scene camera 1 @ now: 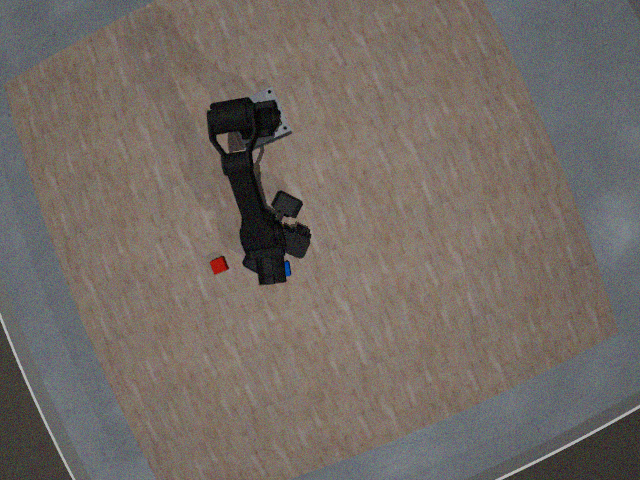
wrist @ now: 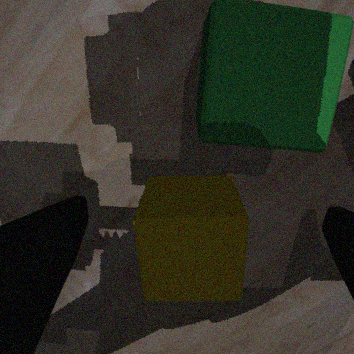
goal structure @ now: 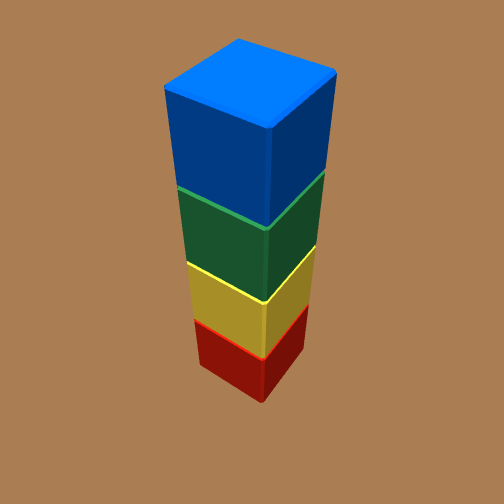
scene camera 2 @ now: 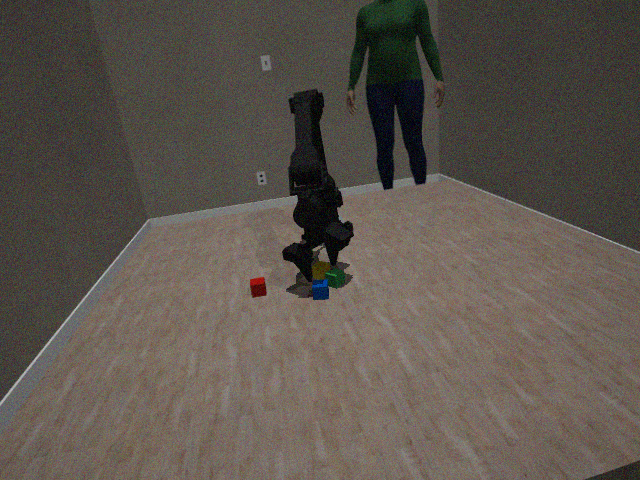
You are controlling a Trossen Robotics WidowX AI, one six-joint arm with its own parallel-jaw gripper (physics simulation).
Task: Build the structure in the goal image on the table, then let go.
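Note:
My gripper (scene camera 2: 321, 272) (wrist: 208, 213) is open, its fingertips low on either side of a yellow cube (scene camera 2: 320, 269) (wrist: 192, 255). In the wrist view there is a gap between the cube and each finger. A green cube (scene camera 2: 337, 277) (wrist: 265, 75) lies close beyond the yellow one, apart from it, nearer the right finger. A blue cube (scene camera 1: 287, 268) (scene camera 2: 320, 290) stands in front of the fingers in scene view 2; the arm partly covers it in scene view 1. A red cube (scene camera 1: 219, 265) (scene camera 2: 257, 287) stands apart to the left. Yellow and green are hidden in scene view 1.
The arm's base plate (scene camera 1: 285, 121) is at the upper middle of scene view 1. A person in a green top (scene camera 2: 393, 46) stands behind the arm near the back wall (scene camera 2: 196, 113). The arm's shadow falls around the yellow and green cubes.

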